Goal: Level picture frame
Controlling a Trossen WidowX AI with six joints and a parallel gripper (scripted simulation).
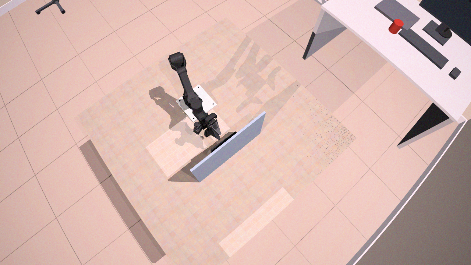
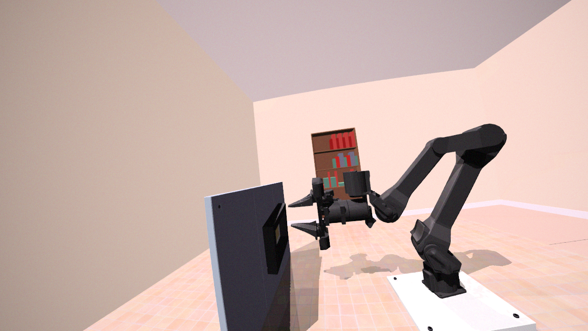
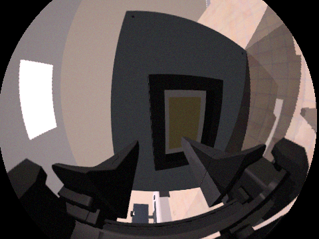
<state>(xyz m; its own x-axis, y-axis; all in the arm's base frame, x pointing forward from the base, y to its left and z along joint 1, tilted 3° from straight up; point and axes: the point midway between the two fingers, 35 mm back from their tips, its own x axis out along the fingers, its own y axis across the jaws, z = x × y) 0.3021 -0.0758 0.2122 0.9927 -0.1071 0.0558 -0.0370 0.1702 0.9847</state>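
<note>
Now: the picture frame 50 mm below my gripper tip, 50 mm ahead of it and 10 mm to the right of it. Round my gripper tip: wall panel 60 mm below, 60 mm ahead.
</note>
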